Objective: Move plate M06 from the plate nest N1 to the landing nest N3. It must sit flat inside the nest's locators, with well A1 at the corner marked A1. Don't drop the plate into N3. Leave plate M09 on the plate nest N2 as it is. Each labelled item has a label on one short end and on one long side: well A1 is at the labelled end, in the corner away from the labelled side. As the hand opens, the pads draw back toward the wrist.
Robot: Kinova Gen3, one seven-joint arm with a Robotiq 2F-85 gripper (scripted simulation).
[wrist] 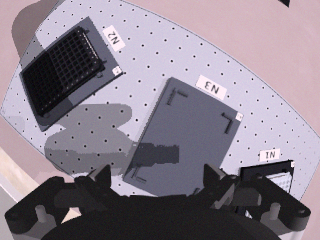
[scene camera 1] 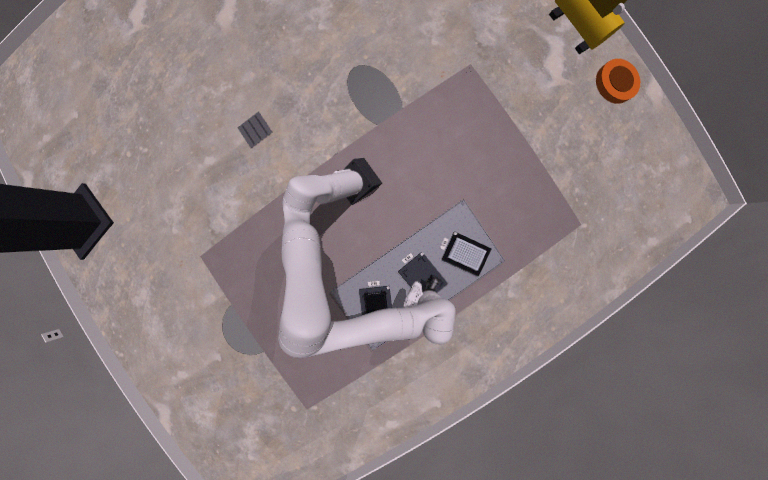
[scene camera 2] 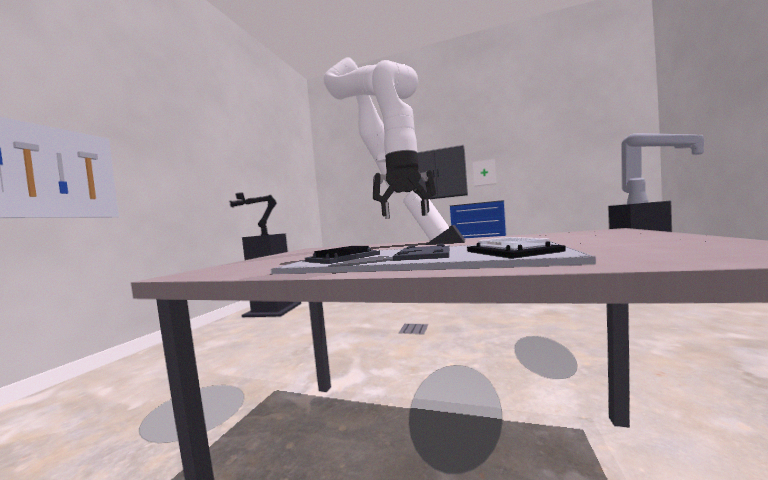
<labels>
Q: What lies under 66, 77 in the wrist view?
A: A black plate.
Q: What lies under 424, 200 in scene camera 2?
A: My gripper.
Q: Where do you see a landing nest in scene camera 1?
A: At 418, 270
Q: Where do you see a landing nest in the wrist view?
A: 180, 138
</labels>
